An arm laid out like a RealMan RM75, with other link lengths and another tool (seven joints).
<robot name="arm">
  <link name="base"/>
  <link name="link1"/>
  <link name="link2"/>
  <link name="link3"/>
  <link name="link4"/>
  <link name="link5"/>
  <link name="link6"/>
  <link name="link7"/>
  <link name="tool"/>
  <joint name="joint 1" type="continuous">
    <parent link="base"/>
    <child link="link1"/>
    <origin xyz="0 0 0.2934"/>
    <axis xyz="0 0 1"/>
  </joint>
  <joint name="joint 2" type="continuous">
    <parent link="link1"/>
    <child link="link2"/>
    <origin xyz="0 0 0"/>
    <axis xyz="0 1 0"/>
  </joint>
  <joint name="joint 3" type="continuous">
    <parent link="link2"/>
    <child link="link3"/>
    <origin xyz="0 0 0.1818"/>
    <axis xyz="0 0 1"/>
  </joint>
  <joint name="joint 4" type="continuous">
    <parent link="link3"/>
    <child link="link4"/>
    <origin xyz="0 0 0"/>
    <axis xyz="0 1 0"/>
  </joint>
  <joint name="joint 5" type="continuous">
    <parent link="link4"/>
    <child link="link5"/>
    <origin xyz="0 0 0.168"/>
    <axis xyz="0 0 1"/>
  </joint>
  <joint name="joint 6" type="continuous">
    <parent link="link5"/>
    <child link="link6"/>
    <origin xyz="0 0 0"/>
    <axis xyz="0 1 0"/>
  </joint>
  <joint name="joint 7" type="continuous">
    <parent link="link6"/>
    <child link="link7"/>
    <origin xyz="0 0 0.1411"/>
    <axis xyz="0 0 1"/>
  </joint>
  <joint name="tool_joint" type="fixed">
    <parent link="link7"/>
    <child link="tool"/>
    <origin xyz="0.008 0.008 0.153" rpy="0 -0.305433 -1.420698"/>
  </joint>
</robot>
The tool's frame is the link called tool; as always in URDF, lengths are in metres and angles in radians. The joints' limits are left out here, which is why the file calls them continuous.
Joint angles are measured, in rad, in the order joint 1, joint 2, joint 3, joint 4, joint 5, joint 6, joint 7. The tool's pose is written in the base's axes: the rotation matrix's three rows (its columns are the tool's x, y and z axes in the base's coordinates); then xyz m. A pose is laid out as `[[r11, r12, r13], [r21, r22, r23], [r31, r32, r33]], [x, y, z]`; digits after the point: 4 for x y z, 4 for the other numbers.
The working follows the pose.
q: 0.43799 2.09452 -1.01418 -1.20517 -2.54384 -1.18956 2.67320
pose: [[0.9664, 0.2518, 0.0513], [0.1940, -0.8458, 0.4970], [0.1685, -0.4703, -0.8662]], [0.2668, 0.3757, 0.0090]
Where each joint sits with the arm in this pose, in the base's axes (m; each line is computed from the numbers above, not from the rounded line before):
joint 1: 0.0000 0.0000 0.2934
joint 2: 0.0000 0.0000 0.2934
joint 3: 0.1426 0.0668 0.2025
joint 4: 0.1426 0.0668 0.2025
joint 5: 0.1707 0.2270 0.2442
joint 6: 0.1707 0.2270 0.2442
joint 7: 0.2186 0.3022 0.1348
the tool: 0.2668 0.3757 0.0090

